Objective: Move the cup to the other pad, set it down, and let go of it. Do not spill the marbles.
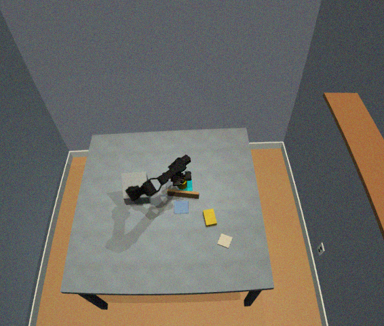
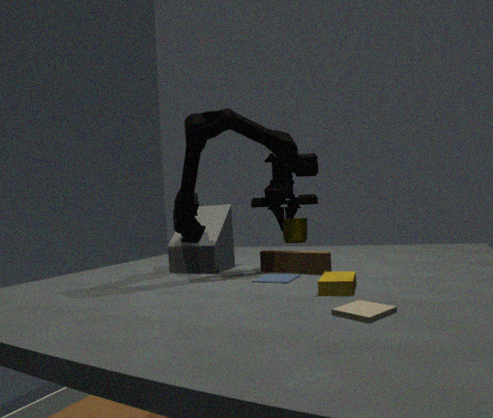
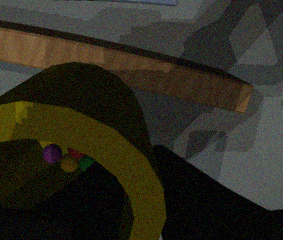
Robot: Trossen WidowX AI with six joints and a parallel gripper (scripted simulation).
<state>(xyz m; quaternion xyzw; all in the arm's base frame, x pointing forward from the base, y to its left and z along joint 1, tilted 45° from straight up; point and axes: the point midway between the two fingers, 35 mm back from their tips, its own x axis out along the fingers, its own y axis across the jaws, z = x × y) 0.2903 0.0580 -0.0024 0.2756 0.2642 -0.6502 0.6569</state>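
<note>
My gripper tip is 5 cm short of the cyan pad, 6 cm to the right of it and 12 cm above it. The rest, counted from my gripper tip: yellow cup: 2 cm ahead; light blue pad: 1 cm ahead, 12 cm to the right, 12 cm below; brown bar: 3 cm ahead, 3 cm to the right, 10 cm below.
</note>
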